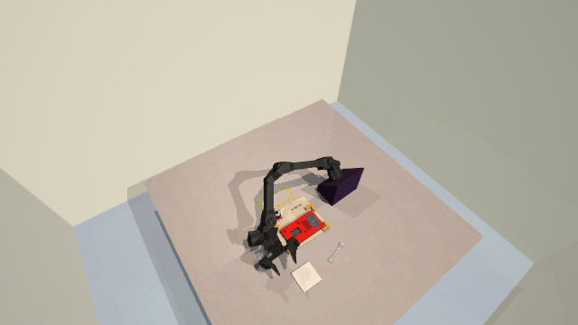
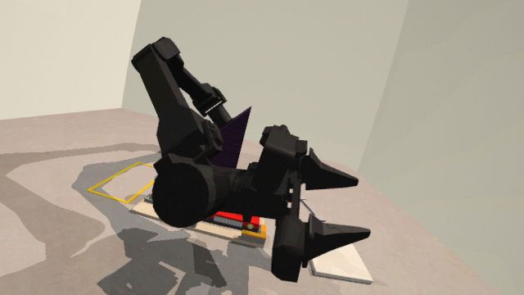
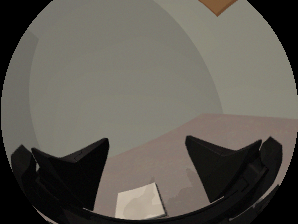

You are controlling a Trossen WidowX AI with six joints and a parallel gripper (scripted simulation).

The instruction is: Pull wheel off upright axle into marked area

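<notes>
My gripper tip is now 15 cm past the wheel, 28 cm to the left of it and 10 cm above it. Also, from my gripper tip: grey wrench 26 cm behind, 5 cm to the left, 14 cm below; black upright axle 15 cm behind, 28 cm to the right, 10 cm below; square plate 8 cm behind, 4 cm to the left, 14 cm below.
</notes>
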